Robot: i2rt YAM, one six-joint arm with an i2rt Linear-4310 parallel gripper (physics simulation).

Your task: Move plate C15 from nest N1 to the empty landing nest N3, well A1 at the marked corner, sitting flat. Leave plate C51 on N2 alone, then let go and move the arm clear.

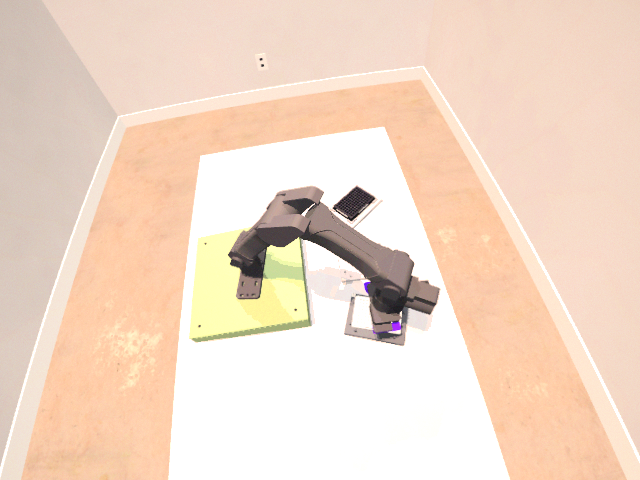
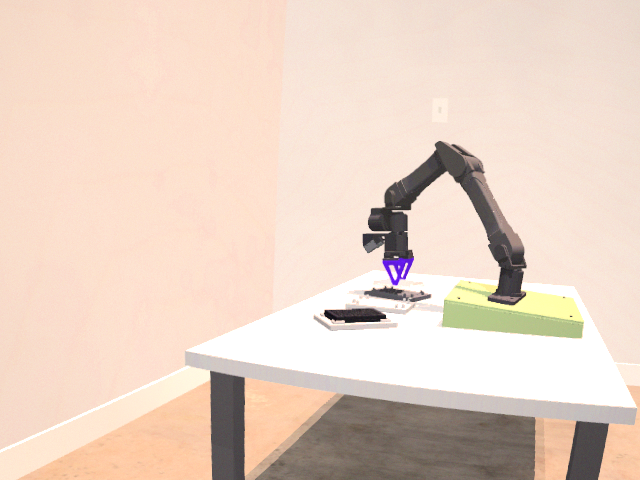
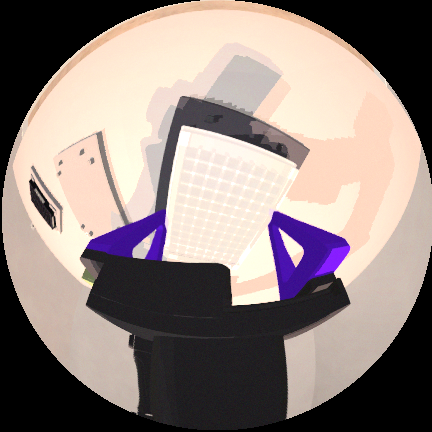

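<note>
White plate C15 is clamped across its width between my purple fingers. My gripper is shut on it and holds it a little above the dark nest N1. The plate looks roughly level. Black plate C51 sits on its white nest N2. The pale nest N3 lies empty between N1 and N2.
The arm's base stands on a light green block on the white table. The arm's elbow rises high over the table between the block and the nests.
</note>
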